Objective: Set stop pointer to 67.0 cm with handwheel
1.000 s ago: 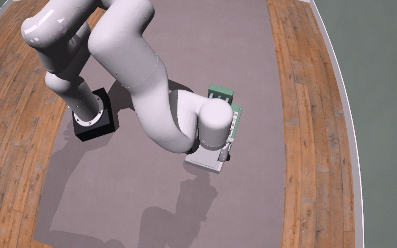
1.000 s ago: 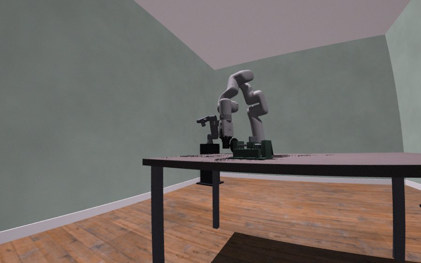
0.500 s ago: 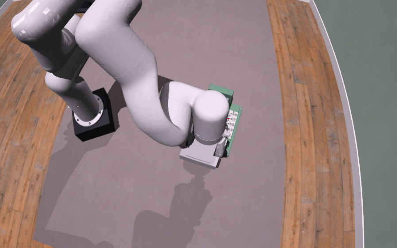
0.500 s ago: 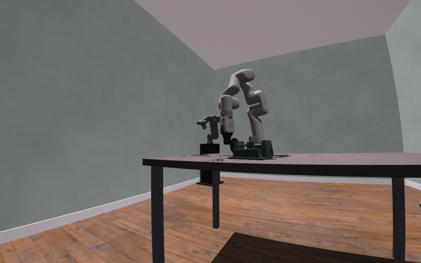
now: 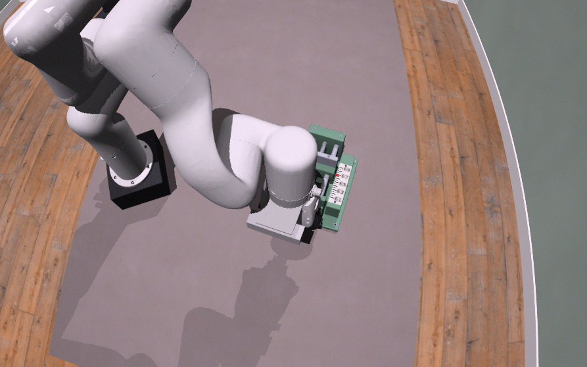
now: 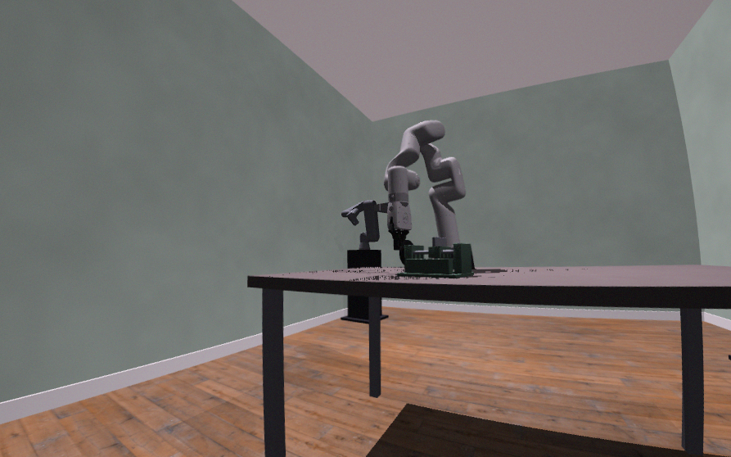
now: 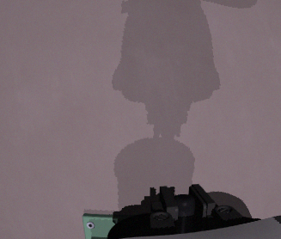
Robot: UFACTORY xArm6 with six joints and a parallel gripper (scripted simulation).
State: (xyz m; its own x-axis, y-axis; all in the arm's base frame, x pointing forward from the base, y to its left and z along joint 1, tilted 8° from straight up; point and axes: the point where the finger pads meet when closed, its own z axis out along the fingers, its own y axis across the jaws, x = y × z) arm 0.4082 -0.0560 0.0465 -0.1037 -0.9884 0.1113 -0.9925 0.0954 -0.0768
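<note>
Right now my hand is 1 cm short of the black handwheel, 2 cm to the right of it and 1 cm above it. Round my hand: stop block 4 cm ahead, 16 cm to the left, 2 cm below.
</note>
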